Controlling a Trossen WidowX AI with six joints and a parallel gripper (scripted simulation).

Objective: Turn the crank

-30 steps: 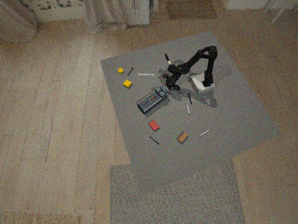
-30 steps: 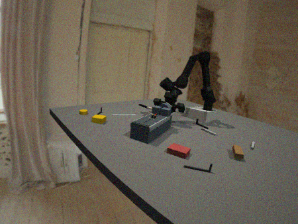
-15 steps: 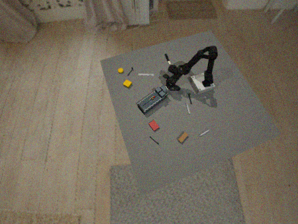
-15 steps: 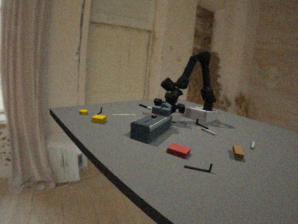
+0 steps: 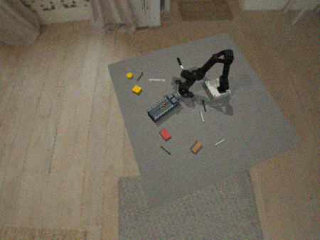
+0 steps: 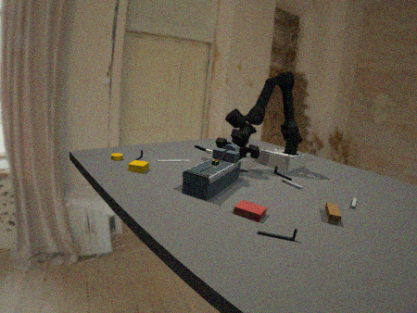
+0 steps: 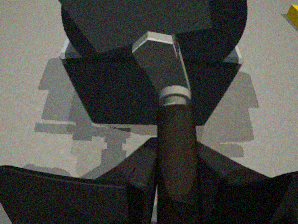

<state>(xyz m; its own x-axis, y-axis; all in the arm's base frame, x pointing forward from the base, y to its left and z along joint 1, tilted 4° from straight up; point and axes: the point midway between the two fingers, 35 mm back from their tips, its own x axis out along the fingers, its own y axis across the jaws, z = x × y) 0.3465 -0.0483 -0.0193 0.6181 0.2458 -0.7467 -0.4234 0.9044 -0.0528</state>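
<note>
My gripper tip is 20 mm past the dark handle, 10 mm to the left of it and 20 mm below it. The rest, counted from my gripper tip: red pointer 130 mm ahead, 70 mm to the left, 40 mm above; then yellow block 320 mm ahead, 150 mm to the right, 20 mm below; then red block 180 mm ahead, 300 mm to the left, 30 mm below.
</note>
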